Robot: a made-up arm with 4 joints. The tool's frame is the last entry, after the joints. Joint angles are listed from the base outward. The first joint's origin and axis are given. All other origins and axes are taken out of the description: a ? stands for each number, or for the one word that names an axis. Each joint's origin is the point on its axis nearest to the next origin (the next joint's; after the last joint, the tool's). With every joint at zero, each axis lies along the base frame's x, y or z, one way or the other. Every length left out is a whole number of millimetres.
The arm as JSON. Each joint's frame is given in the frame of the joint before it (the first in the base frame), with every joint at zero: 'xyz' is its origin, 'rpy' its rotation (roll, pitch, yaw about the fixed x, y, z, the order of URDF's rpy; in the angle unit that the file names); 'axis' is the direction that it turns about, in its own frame. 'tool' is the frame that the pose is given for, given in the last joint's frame.
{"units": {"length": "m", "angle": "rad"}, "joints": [
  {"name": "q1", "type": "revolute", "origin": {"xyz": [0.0, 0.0, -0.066], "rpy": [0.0, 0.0, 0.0]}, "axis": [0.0, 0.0, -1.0]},
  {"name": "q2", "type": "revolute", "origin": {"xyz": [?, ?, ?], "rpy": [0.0, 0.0, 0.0]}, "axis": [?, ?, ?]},
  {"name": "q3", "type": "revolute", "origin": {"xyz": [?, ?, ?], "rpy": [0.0, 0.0, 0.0]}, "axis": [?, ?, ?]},
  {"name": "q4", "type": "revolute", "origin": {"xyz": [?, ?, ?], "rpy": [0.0, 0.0, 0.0]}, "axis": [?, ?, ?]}
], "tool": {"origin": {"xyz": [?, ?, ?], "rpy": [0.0, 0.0, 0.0]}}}
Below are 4 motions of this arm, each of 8 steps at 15 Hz.
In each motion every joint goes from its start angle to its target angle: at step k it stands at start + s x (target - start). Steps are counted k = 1, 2, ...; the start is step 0. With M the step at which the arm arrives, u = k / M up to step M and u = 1 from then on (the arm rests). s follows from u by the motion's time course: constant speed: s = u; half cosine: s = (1 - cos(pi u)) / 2; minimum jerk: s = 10 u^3 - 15 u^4 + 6 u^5.
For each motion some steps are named. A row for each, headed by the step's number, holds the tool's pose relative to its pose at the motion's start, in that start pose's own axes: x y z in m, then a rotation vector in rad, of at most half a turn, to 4 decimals.
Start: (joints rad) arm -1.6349 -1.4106 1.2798 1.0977
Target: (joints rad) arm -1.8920 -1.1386 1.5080 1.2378
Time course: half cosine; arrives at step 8
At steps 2, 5, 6, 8:
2: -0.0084 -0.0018 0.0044 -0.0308 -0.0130 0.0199
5: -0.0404 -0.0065 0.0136 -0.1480 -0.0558 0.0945
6: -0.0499 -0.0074 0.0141 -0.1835 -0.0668 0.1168
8: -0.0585 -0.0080 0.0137 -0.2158 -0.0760 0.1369

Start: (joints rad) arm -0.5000 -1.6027 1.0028 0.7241
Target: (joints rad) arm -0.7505 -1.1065 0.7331 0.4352
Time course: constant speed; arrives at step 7
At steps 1, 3, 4, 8:
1: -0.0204 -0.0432 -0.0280 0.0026 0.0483 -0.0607
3: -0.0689 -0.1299 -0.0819 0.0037 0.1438 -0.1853
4: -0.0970 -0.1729 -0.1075 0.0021 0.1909 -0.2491
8: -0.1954 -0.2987 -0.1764 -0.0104 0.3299 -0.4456

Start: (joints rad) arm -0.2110 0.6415 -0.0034 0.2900
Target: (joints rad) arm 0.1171 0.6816 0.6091 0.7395
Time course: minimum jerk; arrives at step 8
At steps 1, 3, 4, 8:
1: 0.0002 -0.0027 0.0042 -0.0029 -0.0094 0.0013
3: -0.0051 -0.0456 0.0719 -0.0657 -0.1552 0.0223
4: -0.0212 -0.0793 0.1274 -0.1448 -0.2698 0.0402
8: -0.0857 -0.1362 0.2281 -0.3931 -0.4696 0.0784

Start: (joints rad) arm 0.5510 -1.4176 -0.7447 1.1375
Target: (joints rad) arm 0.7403 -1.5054 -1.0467 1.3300
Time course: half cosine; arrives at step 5
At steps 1, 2, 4, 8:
1: 0.0027 0.0079 -0.0043 0.0290 0.0058 0.0113
2: 0.0099 0.0293 -0.0130 0.1059 0.0175 0.0419
4: 0.0261 0.0795 -0.0183 0.2810 0.0258 0.1144
8: 0.0289 0.0881 -0.0172 0.3112 0.0247 0.1273

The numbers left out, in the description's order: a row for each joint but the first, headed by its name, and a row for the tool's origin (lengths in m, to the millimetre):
q2: xyz 0.031 -0.327 0.0, axis 0.0 0.0 -1.0
q3: xyz 0.281 0.236 0.0, axis 0.0 -1.0 0.0
q4: xyz 0.042 0.0 -0.097, axis 0.0 0.0 1.0
tool: xyz 0.39 -0.053 0.0

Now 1 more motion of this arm.
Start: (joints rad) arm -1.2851 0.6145 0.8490 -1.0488
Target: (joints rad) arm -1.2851 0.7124 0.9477 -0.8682
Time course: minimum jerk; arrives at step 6
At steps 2, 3, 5, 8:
2: 0.0105 0.0100 0.0062 0.0097 -0.0240 0.0245
3: 0.0243 0.0237 0.0157 0.0215 -0.0582 0.0588
5: 0.0446 0.0452 0.0329 0.0358 -0.1150 0.1150
8: 0.0461 0.0469 0.0343 0.0367 -0.1194 0.1194

